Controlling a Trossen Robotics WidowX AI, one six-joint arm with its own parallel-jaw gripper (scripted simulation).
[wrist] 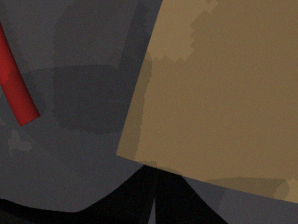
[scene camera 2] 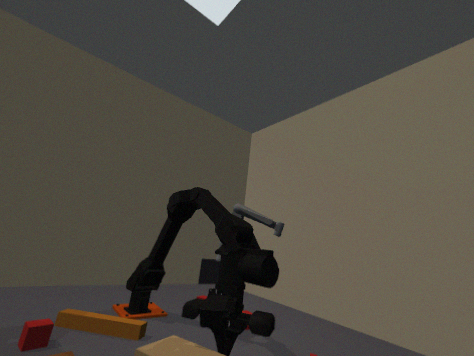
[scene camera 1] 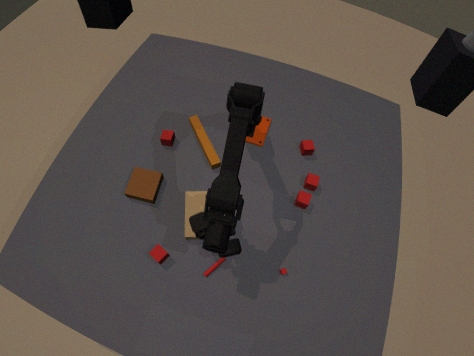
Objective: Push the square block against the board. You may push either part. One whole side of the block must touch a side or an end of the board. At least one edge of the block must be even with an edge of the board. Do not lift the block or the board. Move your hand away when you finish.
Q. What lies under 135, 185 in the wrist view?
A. The gripper.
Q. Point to a tan square block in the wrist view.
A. At 208, 104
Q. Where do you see a brown square block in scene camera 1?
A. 144, 184
